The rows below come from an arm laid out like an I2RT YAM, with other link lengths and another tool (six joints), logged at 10 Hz.
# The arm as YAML. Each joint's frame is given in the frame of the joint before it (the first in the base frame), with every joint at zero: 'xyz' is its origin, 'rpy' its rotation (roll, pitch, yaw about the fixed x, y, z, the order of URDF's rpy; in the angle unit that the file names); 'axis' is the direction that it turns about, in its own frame. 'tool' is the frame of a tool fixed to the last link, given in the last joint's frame.
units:
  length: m
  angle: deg
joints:
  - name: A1
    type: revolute
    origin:
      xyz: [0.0, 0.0, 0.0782]
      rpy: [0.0, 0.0, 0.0]
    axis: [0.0, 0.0, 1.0]
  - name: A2
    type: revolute
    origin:
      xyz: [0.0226, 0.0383, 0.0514]
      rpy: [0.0, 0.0, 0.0]
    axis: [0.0, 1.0, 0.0]
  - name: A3
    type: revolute
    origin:
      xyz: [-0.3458, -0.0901, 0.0]
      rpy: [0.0, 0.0, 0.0]
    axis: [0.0, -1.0, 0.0]
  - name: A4
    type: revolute
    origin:
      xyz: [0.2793, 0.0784, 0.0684]
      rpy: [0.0, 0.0, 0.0]
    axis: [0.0, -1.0, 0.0]
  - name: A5
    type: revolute
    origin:
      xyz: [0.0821, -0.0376, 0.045]
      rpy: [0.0, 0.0, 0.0]
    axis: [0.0, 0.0, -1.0]
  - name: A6
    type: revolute
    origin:
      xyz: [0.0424, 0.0, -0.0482]
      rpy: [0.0, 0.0, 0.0]
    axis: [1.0, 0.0, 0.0]
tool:
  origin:
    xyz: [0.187, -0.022, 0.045]
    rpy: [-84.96, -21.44, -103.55]
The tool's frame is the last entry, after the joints.
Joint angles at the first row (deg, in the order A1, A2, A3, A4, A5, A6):
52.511, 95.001, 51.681, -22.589, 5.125, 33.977
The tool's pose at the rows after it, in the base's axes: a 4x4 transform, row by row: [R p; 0 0 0 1], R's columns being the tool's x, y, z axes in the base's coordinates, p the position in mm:
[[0.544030 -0.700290 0.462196 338.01], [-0.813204 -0.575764 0.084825 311.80], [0.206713 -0.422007 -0.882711 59.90], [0 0 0 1]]
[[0.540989 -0.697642 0.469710 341.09], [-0.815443 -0.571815 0.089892 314.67], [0.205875 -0.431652 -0.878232 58.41], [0 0 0 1]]
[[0.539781 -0.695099 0.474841 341.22], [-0.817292 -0.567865 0.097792 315.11], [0.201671 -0.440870 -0.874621 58.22], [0 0 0 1]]
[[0.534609 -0.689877 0.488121 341.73], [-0.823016 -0.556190 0.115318 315.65], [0.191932 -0.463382 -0.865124 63.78], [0 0 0 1]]
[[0.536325 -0.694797 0.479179 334.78], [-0.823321 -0.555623 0.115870 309.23], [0.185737 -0.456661 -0.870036 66.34], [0 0 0 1]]
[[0.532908 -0.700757 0.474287 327.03], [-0.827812 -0.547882 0.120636 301.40], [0.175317 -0.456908 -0.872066 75.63], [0 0 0 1]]
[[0.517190 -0.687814 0.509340 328.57], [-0.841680 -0.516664 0.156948 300.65], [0.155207 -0.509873 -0.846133 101.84], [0 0 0 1]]
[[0.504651 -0.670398 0.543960 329.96], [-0.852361 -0.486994 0.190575 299.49], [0.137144 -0.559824 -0.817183 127.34], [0 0 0 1]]
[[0.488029 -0.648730 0.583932 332.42], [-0.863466 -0.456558 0.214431 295.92], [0.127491 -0.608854 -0.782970 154.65], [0 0 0 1]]
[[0.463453 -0.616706 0.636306 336.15], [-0.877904 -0.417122 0.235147 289.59], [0.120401 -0.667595 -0.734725 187.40], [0 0 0 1]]
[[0.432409 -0.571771 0.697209 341.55], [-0.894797 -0.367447 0.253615 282.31], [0.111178 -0.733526 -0.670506 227.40], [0 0 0 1]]
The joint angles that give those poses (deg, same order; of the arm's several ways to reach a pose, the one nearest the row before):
52.489, 95.985, 52.183, -21.933, 6.043, 33.889
52.489, 96.510, 52.052, -20.687, 6.218, 33.910
52.489, 96.292, 51.397, -19.638, 6.175, 33.933
52.489, 95.198, 50.523, -18.371, 6.174, 34.108
52.489, 93.582, 49.670, -19.484, 5.737, 34.348
52.512, 90.891, 49.013, -21.408, 5.366, 34.917
52.511, 87.067, 48.817, -21.519, 5.737, 35.440
52.512, 83.527, 48.774, -21.583, 6.175, 35.703
52.511, 80.073, 49.102, -22.000, 7.224, 35.812
52.512, 76.182, 49.495, -22.130, 8.994, 35.791
52.490, 72.292, 50.544, -22.043, 11.268, 35.551

